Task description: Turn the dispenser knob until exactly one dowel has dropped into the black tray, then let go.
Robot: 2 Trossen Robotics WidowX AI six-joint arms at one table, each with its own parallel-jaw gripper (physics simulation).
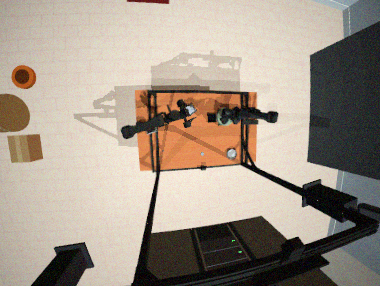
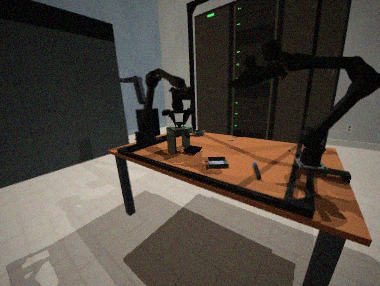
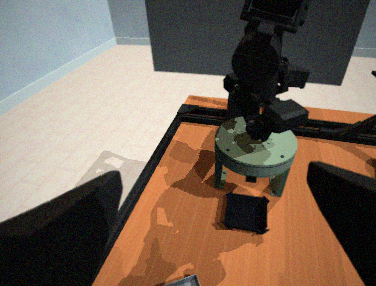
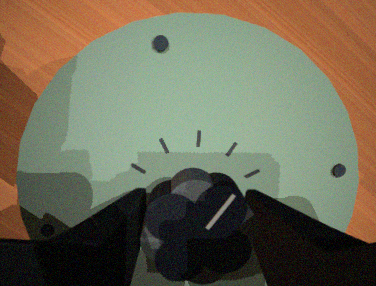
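Where they show: left gripper, fingertip midpoint: (image 1: 194, 111) (image 2: 229, 86) (image 3: 213, 175); right gripper, fingertip midpoint: (image 1: 226, 116) (image 2: 179, 125) (image 3: 257, 134) (image 4: 195, 198); left arm's base at its link origin: (image 1: 150, 127) (image 2: 310, 162); right arm's base at its link origin: (image 2: 145, 132).
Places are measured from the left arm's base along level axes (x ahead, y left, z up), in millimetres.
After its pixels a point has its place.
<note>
A round green dispenser (image 1: 220, 121) {z 115, x 600, y -135 mm} (image 2: 172, 133) {z 92, x 669, y -25 mm} (image 3: 277, 156) {z 113, x 603, y -136 mm} (image 4: 204, 85) {z 113, x 676, y -158 mm} stands on short legs at the table's edge. Its dark lobed knob (image 4: 181, 210) {z 142, x 671, y -115 mm} carries a white line that points up and to the right, towards the tick marks. My right gripper (image 4: 195, 198) {z 119, x 663, y -112 mm} (image 3: 257, 134) {z 119, x 663, y -112 mm} (image 2: 180, 123) {z 119, x 663, y -112 mm} (image 1: 226, 116) {z 119, x 663, y -112 mm} comes down from above and is shut on the knob. The black tray (image 1: 211, 117) {z -30, x 580, y -81 mm} (image 2: 193, 149) {z -29, x 580, y -119 mm} (image 3: 246, 212) {z -30, x 586, y -92 mm} lies on the table just in front of the dispenser, and I see no dowel in it. My left gripper (image 1: 188, 113) {z 328, x 354, y 6 mm} (image 3: 213, 175) {z 328, x 354, y 6 mm} is open and empty, hovering away from the dispenser.
A small grey tray (image 2: 217, 162) {z -31, x 399, y 31 mm} (image 1: 191, 109) {z -31, x 413, y 49 mm} (image 3: 184, 281) {z -23, x 445, y 39 mm} lies below my left gripper. A blue-tipped pen (image 2: 257, 171) {z -17, x 216, y 109 mm}, a round silver dish (image 1: 231, 153) {z -22, x 678, y -494 mm} and a small disc (image 1: 202, 154) {z -29, x 385, y -401 mm} (image 2: 231, 139) {z -26, x 382, y -395 mm} lie on the orange table. A black frame (image 1: 197, 92) {z -16, x 513, y 184 mm} (image 3: 158, 153) {z -12, x 769, y 113 mm} runs round the table top.
</note>
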